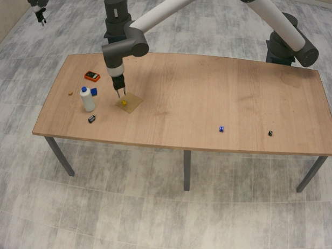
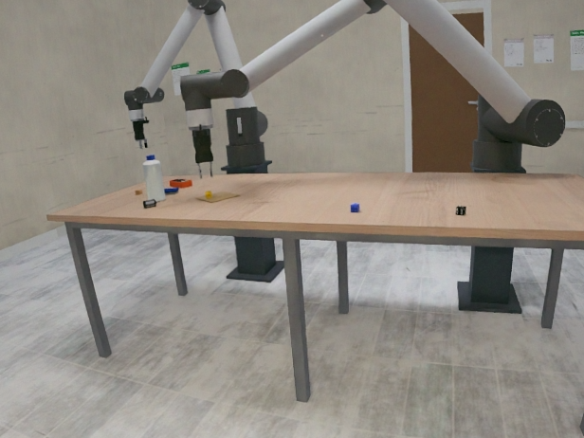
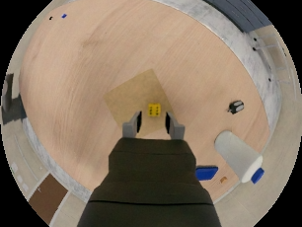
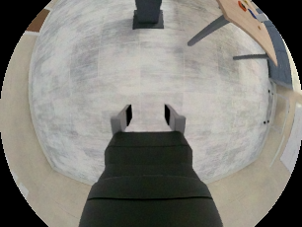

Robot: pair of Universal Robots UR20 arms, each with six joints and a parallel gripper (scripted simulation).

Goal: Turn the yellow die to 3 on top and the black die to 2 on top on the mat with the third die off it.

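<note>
My left gripper is now 90 mm above the yellow die. Round my left hand: white bottle (70 mm ahead, 240 mm to the right, 10 mm below); tan mat (20 mm behind, 30 mm to the left, 100 mm below); orange meter (220 mm behind, 340 mm to the right, 90 mm below).
</note>
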